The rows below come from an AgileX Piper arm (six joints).
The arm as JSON. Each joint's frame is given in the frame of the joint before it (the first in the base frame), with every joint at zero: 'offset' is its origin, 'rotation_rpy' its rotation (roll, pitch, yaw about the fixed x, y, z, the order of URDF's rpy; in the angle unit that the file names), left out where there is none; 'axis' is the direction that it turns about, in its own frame. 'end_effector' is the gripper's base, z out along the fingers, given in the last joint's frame.
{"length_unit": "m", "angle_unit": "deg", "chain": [
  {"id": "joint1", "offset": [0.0, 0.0, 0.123], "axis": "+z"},
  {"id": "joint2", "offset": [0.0, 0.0, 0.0], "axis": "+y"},
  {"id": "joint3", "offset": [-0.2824, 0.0, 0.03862], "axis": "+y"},
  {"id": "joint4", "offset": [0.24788, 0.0, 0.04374], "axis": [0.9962, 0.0, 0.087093]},
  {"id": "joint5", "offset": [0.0, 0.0, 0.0], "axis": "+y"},
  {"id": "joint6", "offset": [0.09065, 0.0, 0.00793], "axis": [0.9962, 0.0, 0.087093]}
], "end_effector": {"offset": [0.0, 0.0, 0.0], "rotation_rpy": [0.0, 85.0, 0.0]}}
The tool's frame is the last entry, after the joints.
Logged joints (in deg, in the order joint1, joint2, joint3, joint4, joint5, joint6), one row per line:
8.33, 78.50, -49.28, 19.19, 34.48, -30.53
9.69, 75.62, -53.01, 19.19, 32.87, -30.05
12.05, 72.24, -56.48, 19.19, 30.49, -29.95
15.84, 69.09, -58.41, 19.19, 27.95, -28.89
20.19, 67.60, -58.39, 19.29, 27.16, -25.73
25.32, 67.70, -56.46, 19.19, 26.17, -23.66
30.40, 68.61, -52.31, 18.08, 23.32, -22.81
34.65, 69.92, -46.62, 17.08, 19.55, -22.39
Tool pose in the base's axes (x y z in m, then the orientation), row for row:
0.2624, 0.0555, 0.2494, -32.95, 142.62, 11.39
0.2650, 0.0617, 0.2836, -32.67, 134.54, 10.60
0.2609, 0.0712, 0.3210, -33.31, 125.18, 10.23
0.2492, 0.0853, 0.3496, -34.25, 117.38, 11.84
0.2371, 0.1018, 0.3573, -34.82, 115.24, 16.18
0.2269, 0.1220, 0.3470, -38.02, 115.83, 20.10
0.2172, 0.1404, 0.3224, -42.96, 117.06, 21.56
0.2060, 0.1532, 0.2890, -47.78, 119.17, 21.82
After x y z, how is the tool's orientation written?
As a rotation vector, in degrees.
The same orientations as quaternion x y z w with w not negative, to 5 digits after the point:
-0.21508, 0.93096, 0.07435, 0.28553
-0.22028, 0.90713, 0.07147, 0.35139
-0.23227, 0.87290, 0.07134, 0.42310
-0.24484, 0.83910, 0.08464, 0.47833
-0.25007, 0.82763, 0.11620, 0.48886
-0.27113, 0.82602, 0.14334, 0.47289
-0.30321, 0.82621, 0.15217, 0.44975
-0.33282, 0.83010, 0.15199, 0.42078

